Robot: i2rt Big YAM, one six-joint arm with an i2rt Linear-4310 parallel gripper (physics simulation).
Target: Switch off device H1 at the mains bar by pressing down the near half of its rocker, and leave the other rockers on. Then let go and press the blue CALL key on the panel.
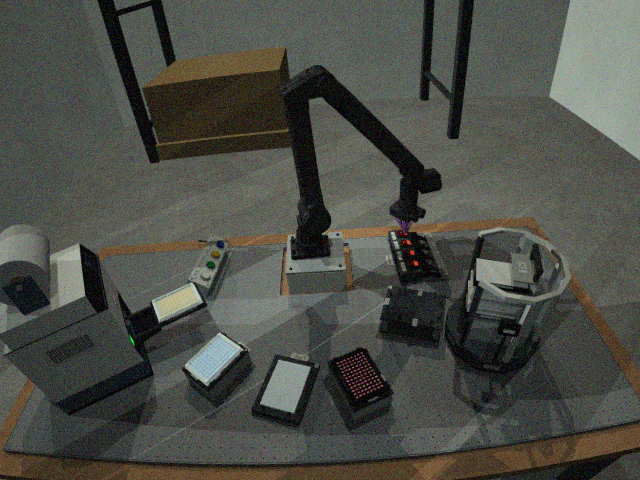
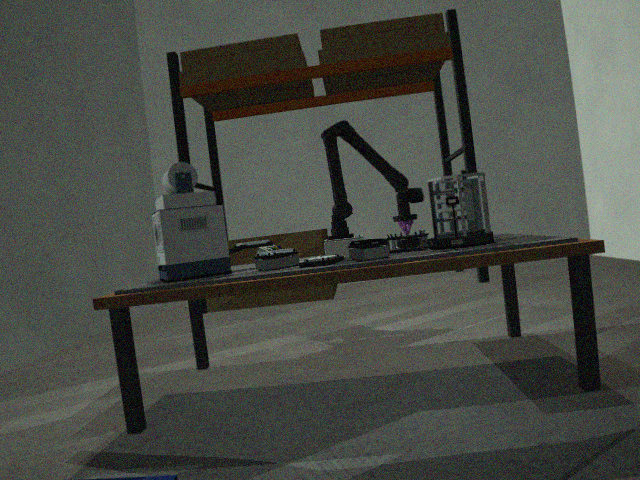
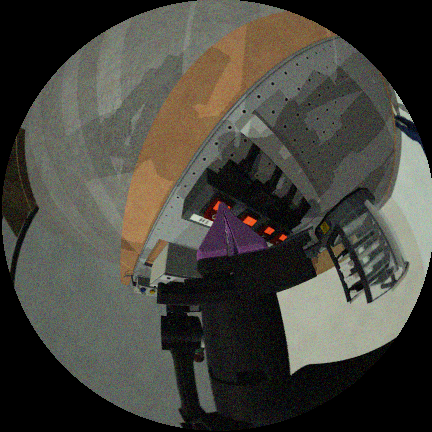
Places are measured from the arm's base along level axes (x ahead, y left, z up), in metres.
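Pixels of known places: gripper, fingertip midpoint: point(image 1: 405, 232) point(image 3: 221, 205); arm's base at its link origin: point(image 1: 310, 248) point(image 2: 340, 238).
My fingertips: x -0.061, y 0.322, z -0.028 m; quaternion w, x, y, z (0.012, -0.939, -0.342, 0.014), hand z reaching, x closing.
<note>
Ahead of a thing's pixels: the offset from my fingertips to its middle. "pt": to the spot under its first point.
The mains bar point(image 1: 406, 270) point(image 2: 408, 242) point(image 3: 196, 201) lies at the back right of the table. Its H1 rocker {0.001 m ahead, 0.010 m right, 0.002 m down} point(image 1: 401, 233) point(image 3: 218, 205) is at the far end, beside a white label, and still shows orange-red light; the fingers partly hide it. Three other rockers {pt 0.102 m ahead, 0.005 m right, 0.001 m up} point(image 1: 412, 252) point(image 3: 250, 220) glow orange. My gripper point(image 1: 404, 231) point(image 2: 405, 233) point(image 3: 221, 205) is shut and empty, its purple tips pointing down at the H1 rocker; contact cannot be told. The blue key {0.027 m back, 0.623 m right, 0.015 m up} point(image 1: 220, 244) point(image 3: 143, 290) is at the far end of the panel {0.042 m ahead, 0.659 m right, 0.007 m down} point(image 1: 200, 268), left of the arm base.
A dark box {0.325 m ahead, 0.062 m right, 0.011 m down} point(image 1: 413, 315) stands in front of the bar, and a clear-walled carousel {0.411 m ahead, 0.136 m left, 0.096 m up} point(image 1: 456, 335) point(image 2: 460, 241) to its right. A large grey machine {0.378 m ahead, 0.936 m right, 0.179 m up} point(image 1: 77, 356) point(image 2: 191, 242) stands at the left. Several plates, including a red-dotted one {0.509 m ahead, 0.240 m right, 0.013 m up} point(image 1: 360, 376), lie towards the front.
</note>
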